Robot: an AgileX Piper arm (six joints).
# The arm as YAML. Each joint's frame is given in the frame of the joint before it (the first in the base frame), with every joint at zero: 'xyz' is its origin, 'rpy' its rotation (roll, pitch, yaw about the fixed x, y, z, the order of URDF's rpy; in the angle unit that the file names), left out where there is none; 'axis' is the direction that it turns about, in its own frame. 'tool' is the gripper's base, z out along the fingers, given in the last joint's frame.
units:
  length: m
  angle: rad
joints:
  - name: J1
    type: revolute
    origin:
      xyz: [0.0, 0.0, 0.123]
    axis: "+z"
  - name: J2
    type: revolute
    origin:
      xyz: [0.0, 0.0, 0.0]
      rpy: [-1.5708, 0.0, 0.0]
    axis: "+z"
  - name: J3
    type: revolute
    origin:
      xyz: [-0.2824, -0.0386, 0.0]
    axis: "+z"
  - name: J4
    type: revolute
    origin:
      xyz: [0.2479, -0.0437, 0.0]
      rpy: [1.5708, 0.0, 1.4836]
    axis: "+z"
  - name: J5
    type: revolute
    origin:
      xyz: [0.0, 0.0, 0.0]
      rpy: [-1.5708, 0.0, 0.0]
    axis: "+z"
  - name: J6
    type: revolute
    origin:
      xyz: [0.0, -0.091, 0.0]
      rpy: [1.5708, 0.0, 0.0]
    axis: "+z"
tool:
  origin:
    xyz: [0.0, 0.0, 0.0]
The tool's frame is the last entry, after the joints.
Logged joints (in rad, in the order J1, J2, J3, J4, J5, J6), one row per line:
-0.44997, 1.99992, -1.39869, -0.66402, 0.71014, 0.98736
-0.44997, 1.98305, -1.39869, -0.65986, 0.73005, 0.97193
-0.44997, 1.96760, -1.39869, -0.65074, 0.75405, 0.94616
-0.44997, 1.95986, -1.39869, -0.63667, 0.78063, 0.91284
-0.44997, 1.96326, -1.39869, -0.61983, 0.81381, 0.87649
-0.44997, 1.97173, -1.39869, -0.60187, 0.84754, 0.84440
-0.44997, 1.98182, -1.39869, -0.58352, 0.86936, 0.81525
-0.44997, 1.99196, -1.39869, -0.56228, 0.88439, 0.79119
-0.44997, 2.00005, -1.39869, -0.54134, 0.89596, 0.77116
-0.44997, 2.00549, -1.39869, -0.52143, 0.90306, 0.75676
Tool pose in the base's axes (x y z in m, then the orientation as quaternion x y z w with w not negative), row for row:
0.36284, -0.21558, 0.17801, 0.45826, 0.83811, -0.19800, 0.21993
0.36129, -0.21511, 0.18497, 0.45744, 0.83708, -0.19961, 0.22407
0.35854, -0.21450, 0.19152, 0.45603, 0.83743, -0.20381, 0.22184
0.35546, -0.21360, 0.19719, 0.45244, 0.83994, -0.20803, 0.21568
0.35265, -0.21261, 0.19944, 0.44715, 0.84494, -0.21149, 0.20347
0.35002, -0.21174, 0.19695, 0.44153, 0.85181, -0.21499, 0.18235
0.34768, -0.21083, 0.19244, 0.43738, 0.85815, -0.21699, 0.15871
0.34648, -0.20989, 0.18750, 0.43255, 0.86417, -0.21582, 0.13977
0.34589, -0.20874, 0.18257, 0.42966, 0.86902, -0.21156, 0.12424
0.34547, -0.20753, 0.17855, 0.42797, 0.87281, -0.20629, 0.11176
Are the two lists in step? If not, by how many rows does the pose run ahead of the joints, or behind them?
The pose runs 1 row behind the joints: the pose in row i belongs to the joints in row i - 1.
